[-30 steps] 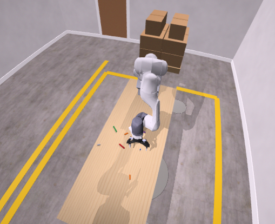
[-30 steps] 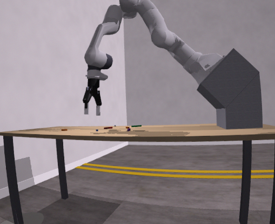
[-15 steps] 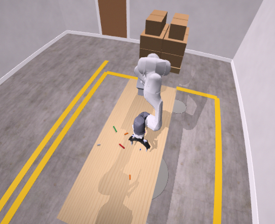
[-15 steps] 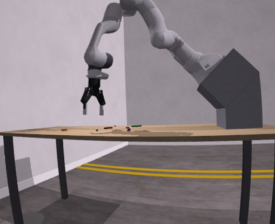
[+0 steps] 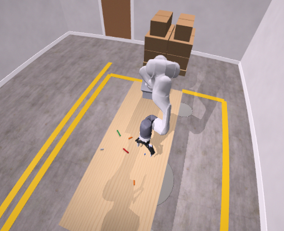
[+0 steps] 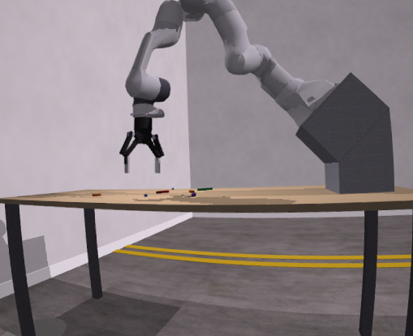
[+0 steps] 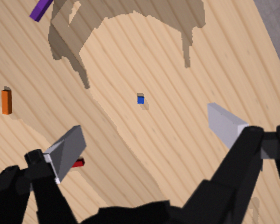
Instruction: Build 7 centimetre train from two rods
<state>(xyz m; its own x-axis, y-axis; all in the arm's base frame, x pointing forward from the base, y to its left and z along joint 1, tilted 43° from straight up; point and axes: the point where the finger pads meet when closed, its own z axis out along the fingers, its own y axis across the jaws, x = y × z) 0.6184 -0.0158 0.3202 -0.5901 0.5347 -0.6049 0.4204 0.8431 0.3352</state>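
Right now my hand is 10 mm past the small blue rod and 100 mm above it. From my hand the other things lie so: purple rod (210 mm behind, 20 mm to the left, 100 mm below); red rod (30 mm behind, 180 mm to the right, 100 mm below); green rod (220 mm behind, 270 mm to the right, 100 mm below).
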